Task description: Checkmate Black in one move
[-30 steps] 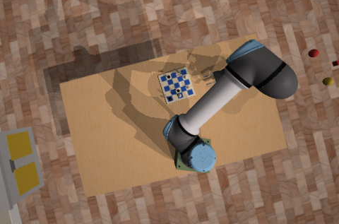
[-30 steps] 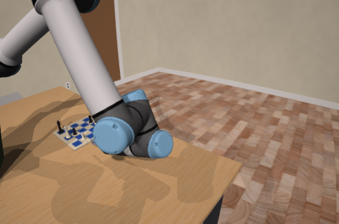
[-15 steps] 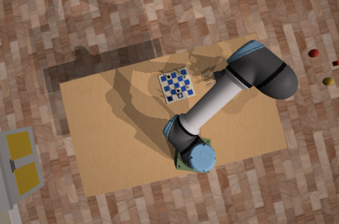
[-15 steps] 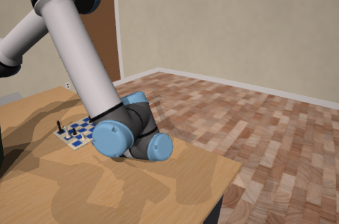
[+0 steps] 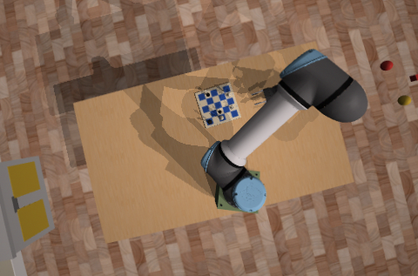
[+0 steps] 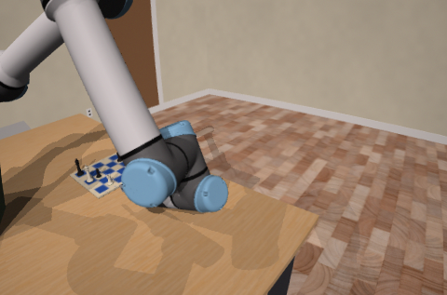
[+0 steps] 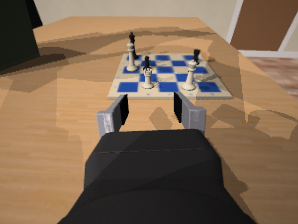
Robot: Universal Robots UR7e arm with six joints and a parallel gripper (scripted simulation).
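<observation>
The chessboard lies 1 cm ahead of my hand, 21 cm to the left of it and 6 cm below it. Round my hand: white piece: 6 cm behind, 21 cm to the left, 2 cm below; then tall black piece: 7 cm behind, 28 cm to the left, 2 cm below.
</observation>
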